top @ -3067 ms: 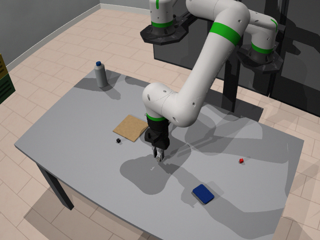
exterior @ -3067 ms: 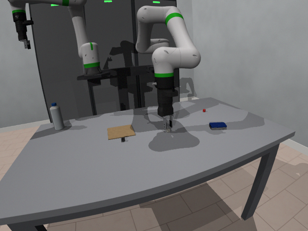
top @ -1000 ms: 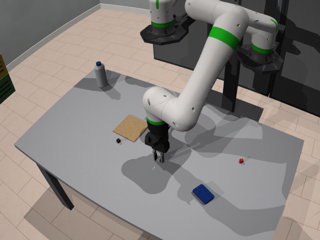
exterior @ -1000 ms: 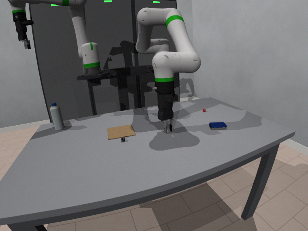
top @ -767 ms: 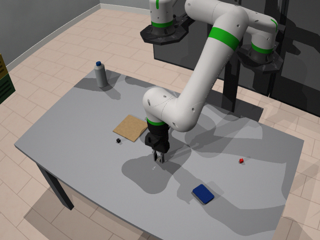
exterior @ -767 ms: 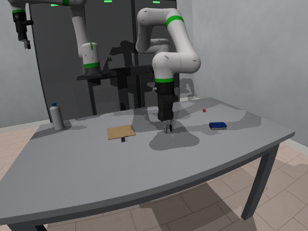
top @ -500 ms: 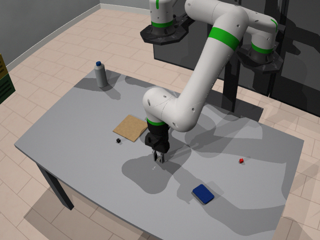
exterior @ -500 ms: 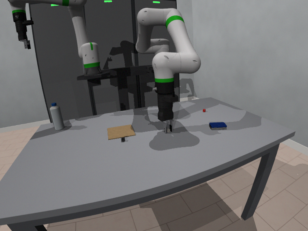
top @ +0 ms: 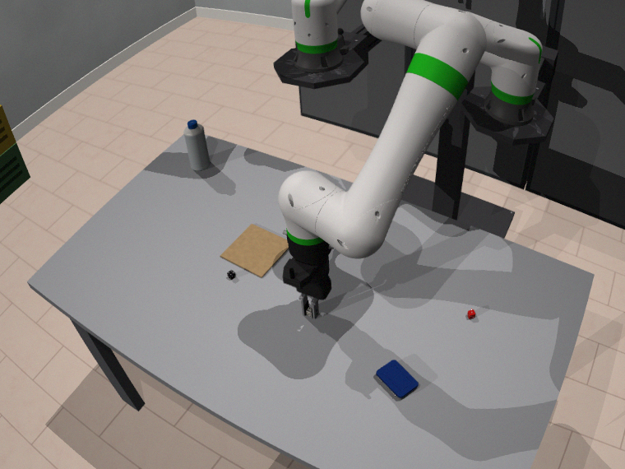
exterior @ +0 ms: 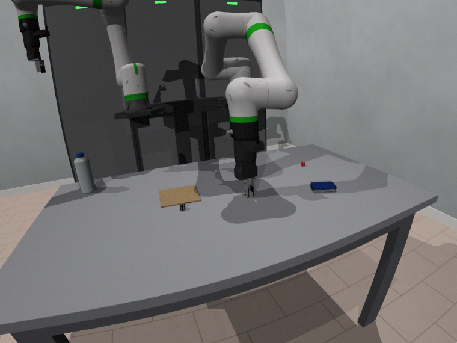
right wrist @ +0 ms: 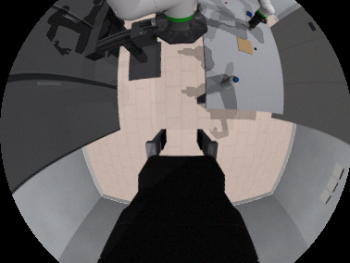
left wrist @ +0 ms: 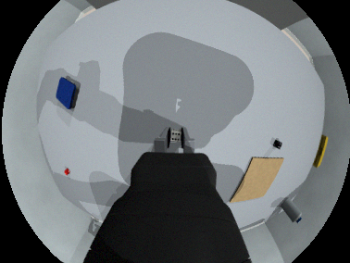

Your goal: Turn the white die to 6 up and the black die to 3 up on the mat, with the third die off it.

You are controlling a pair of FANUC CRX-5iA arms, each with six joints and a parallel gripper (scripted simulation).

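Right now my left hand is 10 mm above the white die. Also, from my left hand: tan mat (230 mm to the right, 120 mm behind, 20 mm below); then blue-topped box (260 mm to the left, 90 mm ahead, 10 mm below); then black die (240 mm to the right, 10 mm below, 10 mm behind).
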